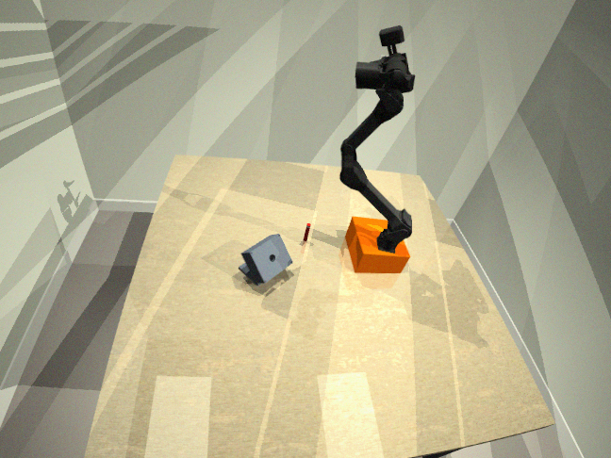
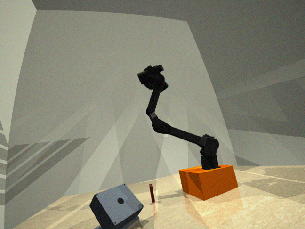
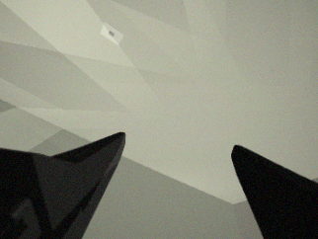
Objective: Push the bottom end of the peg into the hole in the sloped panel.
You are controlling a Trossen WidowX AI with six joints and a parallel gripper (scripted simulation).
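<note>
My gripper tip is 630 mm above the red round peg, 160 mm to the right of it and 150 mm short of it. Also, from my gripper tip: grey-blue sloped panel: 620 mm below, 340 mm to the left, 270 mm ahead.
</note>
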